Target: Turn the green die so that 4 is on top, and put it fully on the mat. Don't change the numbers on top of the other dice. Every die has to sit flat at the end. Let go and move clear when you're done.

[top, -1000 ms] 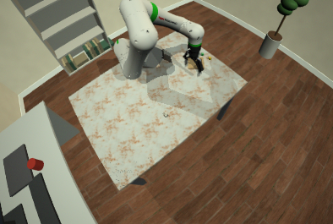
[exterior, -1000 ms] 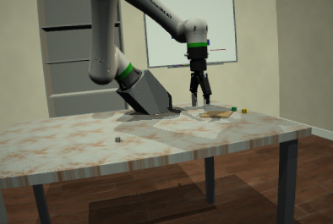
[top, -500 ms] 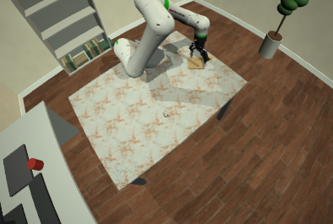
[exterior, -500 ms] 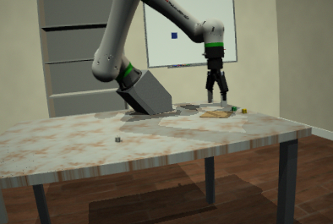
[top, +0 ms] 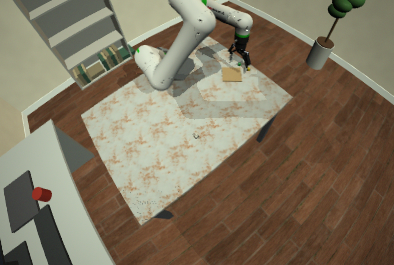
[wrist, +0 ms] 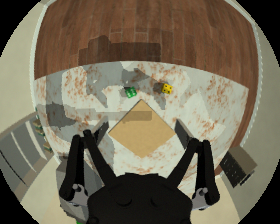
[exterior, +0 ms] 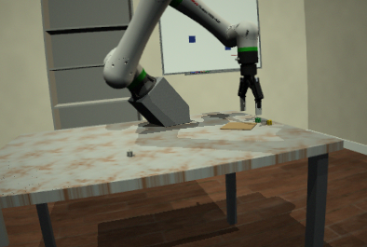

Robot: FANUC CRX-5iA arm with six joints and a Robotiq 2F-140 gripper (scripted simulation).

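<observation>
My gripper is now 6 cm to the right of the green die, 5 cm above it and 2 cm past it. Round my hand: tan mat: 6 cm to the right, 6 cm below, 1 cm behind; grey die: 60 cm to the right, 14 cm ahead, 5 cm below; yellow die: 6 cm to the left, 6 cm ahead, 5 cm below.
</observation>
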